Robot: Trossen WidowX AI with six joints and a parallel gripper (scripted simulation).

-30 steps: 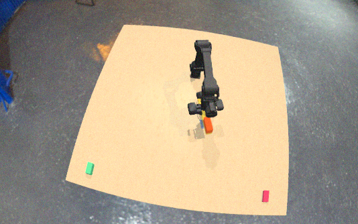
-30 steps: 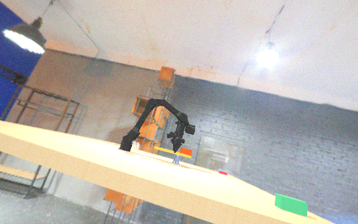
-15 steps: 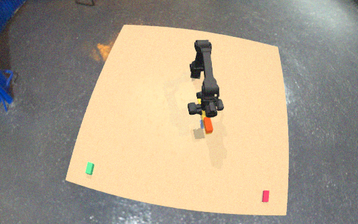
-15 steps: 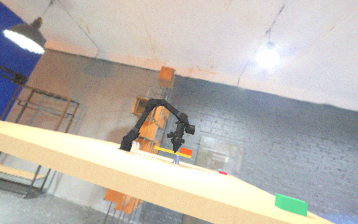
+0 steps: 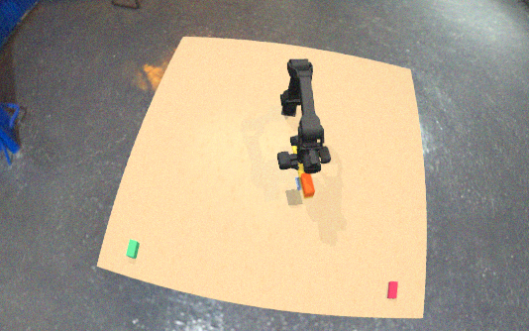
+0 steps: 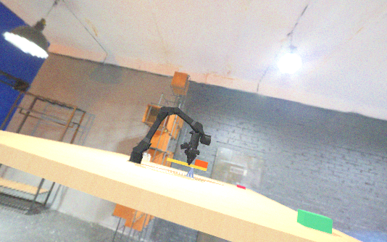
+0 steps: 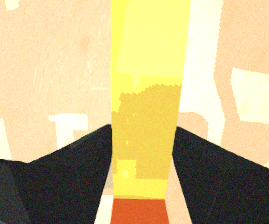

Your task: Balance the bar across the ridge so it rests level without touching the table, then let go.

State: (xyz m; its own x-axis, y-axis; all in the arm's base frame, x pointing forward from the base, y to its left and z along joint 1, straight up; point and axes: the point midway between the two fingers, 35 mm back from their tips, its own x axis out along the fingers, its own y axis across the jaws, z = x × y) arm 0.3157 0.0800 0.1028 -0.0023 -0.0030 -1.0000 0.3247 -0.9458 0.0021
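The blue ridge lies 3 cm ahead of my gripper tip, 1 cm to the left of it and 4 cm below it. Round my gripper tip: pink block 42 cm ahead, 42 cm to the left, 6 cm below; green block 42 cm ahead, 58 cm to the right, 5 cm below.
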